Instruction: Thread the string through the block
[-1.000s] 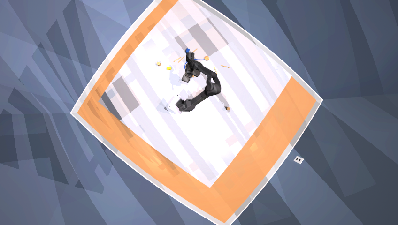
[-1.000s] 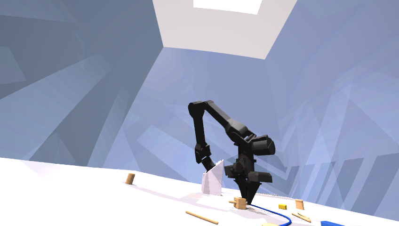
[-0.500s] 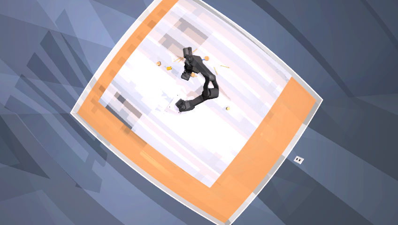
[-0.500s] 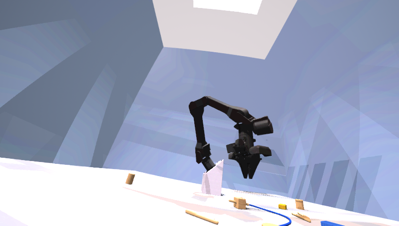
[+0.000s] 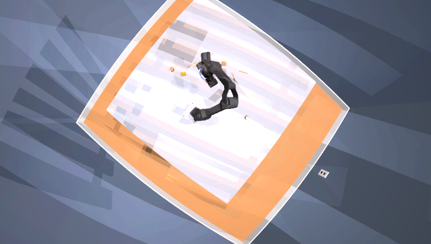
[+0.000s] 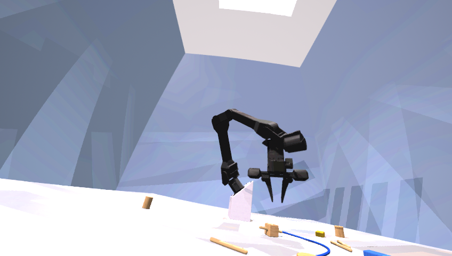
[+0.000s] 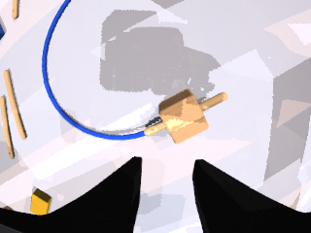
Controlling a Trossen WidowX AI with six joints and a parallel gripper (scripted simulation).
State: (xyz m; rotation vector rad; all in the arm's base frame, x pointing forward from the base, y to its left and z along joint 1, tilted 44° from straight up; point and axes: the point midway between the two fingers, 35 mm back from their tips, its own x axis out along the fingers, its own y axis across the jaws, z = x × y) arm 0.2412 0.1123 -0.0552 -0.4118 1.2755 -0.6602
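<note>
Now: the wooden block 80 mm below my gripper tip and 20 mm to the right of it. Also, from my gripper tip: long loose stick 170 mm ahead, 120 mm to the right, 90 mm below; yellow piece 180 mm to the left, 100 mm behind, 80 mm below; round wooden button 190 mm ahead, 80 mm below.
</note>
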